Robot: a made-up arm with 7 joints.
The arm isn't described. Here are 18 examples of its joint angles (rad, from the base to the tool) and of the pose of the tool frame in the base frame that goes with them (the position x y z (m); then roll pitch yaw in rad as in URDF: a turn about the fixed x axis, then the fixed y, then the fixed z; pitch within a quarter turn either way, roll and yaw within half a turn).
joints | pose
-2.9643 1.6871 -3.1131 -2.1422 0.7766 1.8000 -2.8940 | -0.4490 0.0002 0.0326 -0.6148 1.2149 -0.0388
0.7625 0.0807 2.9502 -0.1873 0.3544 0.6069 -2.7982 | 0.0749 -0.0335 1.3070 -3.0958 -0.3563 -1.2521
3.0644 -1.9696 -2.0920 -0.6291 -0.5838 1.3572 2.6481 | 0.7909 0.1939 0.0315 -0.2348 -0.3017 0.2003
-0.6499 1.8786 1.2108 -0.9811 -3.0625 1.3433 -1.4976 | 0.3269 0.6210 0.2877 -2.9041 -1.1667 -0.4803
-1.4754 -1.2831 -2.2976 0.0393 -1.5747 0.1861 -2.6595 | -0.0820 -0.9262 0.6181 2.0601 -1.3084 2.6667
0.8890 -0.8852 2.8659 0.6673 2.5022 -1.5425 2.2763 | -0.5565 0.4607 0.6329 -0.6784 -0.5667 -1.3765
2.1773 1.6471 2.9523 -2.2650 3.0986 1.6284 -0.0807 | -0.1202 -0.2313 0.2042 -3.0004 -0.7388 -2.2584
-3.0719 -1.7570 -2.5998 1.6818 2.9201 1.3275 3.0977 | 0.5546 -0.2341 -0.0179 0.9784 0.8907 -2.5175
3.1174 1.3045 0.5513 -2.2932 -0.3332 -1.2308 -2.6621 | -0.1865 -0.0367 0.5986 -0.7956 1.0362 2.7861
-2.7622 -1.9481 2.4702 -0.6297 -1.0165 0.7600 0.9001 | 0.8060 -0.3855 0.2037 -1.8093 0.9278 1.3882
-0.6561 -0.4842 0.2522 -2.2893 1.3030 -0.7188 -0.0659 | -0.3498 -0.1244 0.4866 -0.5577 0.6322 -1.7884
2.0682 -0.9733 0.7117 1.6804 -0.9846 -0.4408 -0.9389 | -0.1492 0.4103 0.8817 -2.7030 -1.0335 -0.8257
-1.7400 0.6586 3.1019 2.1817 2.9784 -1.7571 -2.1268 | 0.0141 0.0622 0.6861 -0.1905 0.0453 2.7993
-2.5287 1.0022 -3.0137 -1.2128 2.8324 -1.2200 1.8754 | -0.6114 0.5145 0.5451 2.1451 -0.1155 0.5388
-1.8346 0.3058 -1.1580 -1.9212 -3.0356 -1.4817 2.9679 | 0.2990 0.1512 0.9245 -2.7958 -0.3613 3.0473
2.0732 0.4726 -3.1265 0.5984 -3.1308 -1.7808 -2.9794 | -0.0404 -0.0872 1.0993 0.4195 1.2015 -1.6493
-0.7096 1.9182 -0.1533 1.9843 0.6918 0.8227 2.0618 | 0.1787 0.1009 -0.0608 -1.2276 1.0544 -0.1404
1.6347 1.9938 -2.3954 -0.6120 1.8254 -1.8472 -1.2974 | -0.2170 -0.6879 0.0170 -2.5842 -0.0035 -1.0494
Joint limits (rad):
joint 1: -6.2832..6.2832
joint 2: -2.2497..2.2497
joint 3: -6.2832..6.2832
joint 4: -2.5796..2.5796
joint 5: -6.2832..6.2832
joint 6: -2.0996..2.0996
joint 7: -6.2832..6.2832
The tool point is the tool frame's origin. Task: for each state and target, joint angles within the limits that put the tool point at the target. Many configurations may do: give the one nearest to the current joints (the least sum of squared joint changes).
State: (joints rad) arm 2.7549 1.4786 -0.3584 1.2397 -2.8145 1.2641 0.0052
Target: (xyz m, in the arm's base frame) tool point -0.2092 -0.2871 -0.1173
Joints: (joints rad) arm 2.5916 1.9388 -0.3511 2.0453 -2.7238 1.0978 0.0052
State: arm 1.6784 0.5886 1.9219 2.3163 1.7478 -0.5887 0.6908
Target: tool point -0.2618 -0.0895 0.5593
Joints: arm 1.6572 0.6164 1.8923 2.4770 1.7749 -0.6010 0.6908
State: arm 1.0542 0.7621 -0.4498 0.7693 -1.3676 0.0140 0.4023
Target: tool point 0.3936 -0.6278 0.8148
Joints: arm 1.1565 0.6519 -0.4234 0.9051 -1.3669 0.0171 0.4023
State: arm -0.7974 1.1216 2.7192 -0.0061 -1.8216 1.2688 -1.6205
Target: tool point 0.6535 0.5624 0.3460
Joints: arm -0.7873 1.4384 2.6993 -0.1835 -1.8716 1.4181 -1.6205
